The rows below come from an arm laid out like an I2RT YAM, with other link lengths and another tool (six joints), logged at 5 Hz.
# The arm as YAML. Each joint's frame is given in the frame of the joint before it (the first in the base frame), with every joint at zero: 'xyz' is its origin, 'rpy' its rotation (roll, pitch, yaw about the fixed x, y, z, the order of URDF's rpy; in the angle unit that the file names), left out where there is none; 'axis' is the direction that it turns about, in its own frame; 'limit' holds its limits. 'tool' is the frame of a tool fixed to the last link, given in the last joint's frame.
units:
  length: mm
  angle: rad
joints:
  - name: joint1
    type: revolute
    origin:
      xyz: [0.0, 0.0, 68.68]
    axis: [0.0, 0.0, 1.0]
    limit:
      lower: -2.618
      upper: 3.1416
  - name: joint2
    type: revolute
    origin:
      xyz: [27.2, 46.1, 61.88]
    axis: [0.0, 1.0, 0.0]
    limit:
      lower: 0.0
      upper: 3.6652
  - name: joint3
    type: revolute
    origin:
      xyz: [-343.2, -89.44, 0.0]
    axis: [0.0, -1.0, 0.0]
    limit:
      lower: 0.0
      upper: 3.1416
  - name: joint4
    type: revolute
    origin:
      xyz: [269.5, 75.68, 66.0]
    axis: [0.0, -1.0, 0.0]
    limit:
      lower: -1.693
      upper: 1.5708
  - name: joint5
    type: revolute
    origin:
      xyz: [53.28, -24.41, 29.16]
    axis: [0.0, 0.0, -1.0]
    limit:
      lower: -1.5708
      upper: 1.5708
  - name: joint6
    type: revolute
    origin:
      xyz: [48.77, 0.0, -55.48]
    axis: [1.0, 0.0, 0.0]
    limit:
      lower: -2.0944
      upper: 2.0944
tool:
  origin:
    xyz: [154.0, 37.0, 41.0]
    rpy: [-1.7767, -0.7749, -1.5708]
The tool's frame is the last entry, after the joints.
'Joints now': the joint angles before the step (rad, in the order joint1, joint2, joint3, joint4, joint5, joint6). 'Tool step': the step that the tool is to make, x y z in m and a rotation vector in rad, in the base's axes. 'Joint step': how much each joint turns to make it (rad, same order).
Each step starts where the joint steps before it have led.
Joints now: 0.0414, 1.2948, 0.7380, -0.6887, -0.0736, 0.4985
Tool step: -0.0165, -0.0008, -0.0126, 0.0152, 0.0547, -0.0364
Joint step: 0.0047, -0.0080, -0.0339, -0.0247, -0.0047, 0.0445
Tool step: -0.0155, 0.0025, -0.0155, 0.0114, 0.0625, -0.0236
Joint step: 0.0170, 0.0094, -0.0339, -0.0151, -0.0045, 0.0431
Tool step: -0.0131, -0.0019, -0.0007, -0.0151, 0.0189, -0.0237
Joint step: 0.0225, -0.0322, -0.0151, -0.0341, 0.0229, 0.0425
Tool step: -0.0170, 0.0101, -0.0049, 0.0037, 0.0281, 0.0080
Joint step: 0.0615, -0.0261, -0.0264, -0.0241, 0.0031, 0.0539
